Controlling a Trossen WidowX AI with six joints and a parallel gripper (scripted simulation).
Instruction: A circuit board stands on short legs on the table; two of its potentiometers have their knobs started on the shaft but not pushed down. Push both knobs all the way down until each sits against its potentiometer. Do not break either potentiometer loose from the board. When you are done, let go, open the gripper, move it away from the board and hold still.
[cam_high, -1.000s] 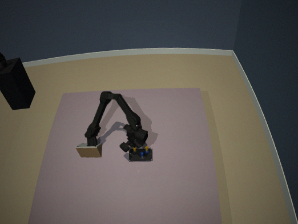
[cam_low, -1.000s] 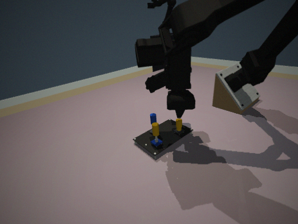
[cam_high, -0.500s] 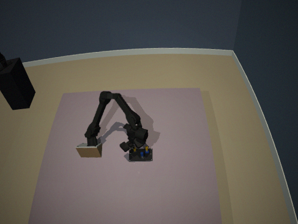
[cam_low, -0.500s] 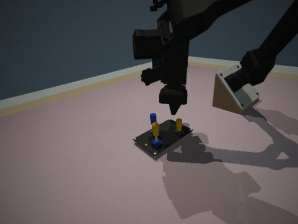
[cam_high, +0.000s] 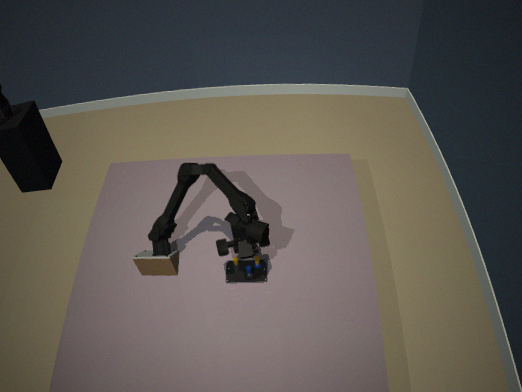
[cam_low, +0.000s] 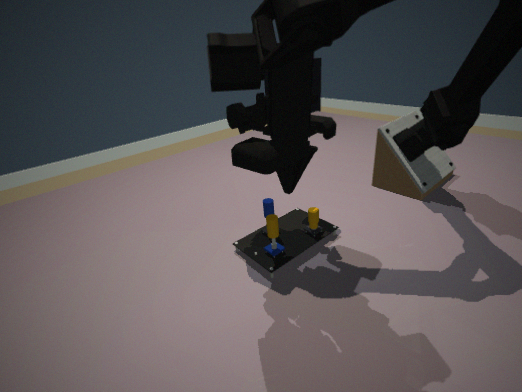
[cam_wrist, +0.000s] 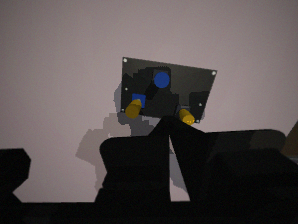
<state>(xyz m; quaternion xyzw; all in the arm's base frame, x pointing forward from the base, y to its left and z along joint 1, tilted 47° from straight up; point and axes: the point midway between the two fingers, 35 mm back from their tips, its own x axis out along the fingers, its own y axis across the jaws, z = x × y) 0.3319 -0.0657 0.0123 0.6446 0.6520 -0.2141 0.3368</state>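
Right now my gripper tip is 4 cm short of the yellow knob and 4 cm above it.
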